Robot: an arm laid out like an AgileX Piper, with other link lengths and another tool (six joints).
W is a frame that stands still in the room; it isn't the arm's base.
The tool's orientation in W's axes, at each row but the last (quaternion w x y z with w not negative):
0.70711, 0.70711, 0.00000, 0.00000
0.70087, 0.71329, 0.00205, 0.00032
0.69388, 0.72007, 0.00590, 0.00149
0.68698, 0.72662, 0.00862, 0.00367
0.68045, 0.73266, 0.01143, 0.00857
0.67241, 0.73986, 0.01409, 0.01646
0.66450, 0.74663, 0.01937, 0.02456
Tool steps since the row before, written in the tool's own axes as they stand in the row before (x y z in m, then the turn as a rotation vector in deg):
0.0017, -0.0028, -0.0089, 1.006, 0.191, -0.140
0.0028, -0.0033, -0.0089, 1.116, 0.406, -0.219
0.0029, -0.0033, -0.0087, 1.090, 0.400, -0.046
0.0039, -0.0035, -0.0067, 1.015, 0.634, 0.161
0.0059, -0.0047, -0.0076, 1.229, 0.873, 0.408
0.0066, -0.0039, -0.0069, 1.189, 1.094, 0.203
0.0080, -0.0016, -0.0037, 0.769, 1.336, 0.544
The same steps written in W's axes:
0.0017, 0.0089, -0.0028, 1.006, 0.140, 0.191
0.0028, 0.0090, -0.0031, 1.116, 0.216, 0.407
0.0028, 0.0088, -0.0030, 1.092, 0.043, 0.395
0.0038, 0.0070, -0.0031, 1.022, -0.178, 0.617
0.0057, 0.0081, -0.0041, 1.244, -0.436, 0.837
0.0063, 0.0075, -0.0032, 1.195, -0.255, 1.076
0.0078, 0.0043, -0.0011, 0.796, -0.647, 1.272

